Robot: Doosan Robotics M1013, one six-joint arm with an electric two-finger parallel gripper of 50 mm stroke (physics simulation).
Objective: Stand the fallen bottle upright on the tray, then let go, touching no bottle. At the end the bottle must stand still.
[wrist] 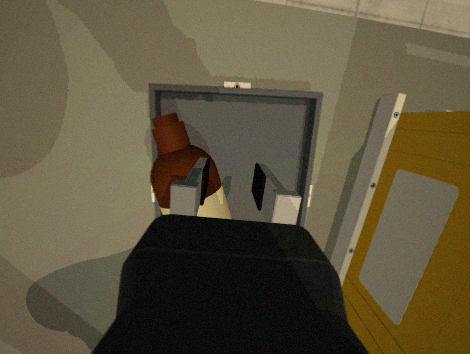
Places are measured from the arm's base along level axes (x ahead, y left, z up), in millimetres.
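Pixels of known places: gripper, fingertip midpoint: (231, 175).
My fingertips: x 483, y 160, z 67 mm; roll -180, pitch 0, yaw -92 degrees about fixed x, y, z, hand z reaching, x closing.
Observation:
For each thing: its top centre in the pictures, then the offset to it from my fingertips. "*": a spot on its surface instead.
- bottle, middle of its top: (180, 195) dy +46, dx -35, dz -45 mm
- grey tray, surface spot: (316, 130) * dy -98, dx +34, dz -98 mm
- yellow panel, surface spot: (430, 145) * dy -191, dx +30, dz -45 mm
- pale rail, middle of its top: (361, 219) dy -176, dx -73, dz -94 mm
A bottle (182, 167) with a red-brown neck and shoulder and a cream body appears to lie tilted on its side at the left of the grey tray (316, 130). Its neck points to the upper left, by the tray's left wall. The lower part of its body is hidden under the gripper. My gripper (231, 175) is above the tray with its fingers apart, and no thing shows between the pads. The left finger overlaps the bottle's shoulder in view; whether it touches is not clear.
A yellow panel (430, 145) with a grey patch and a pale rail (367, 187) stands to the right of the tray. Small pale brackets sit at the tray's outer edges. A pale tiled surface (390, 12) shows at the top right. Broad shadows cross the surface around the tray.

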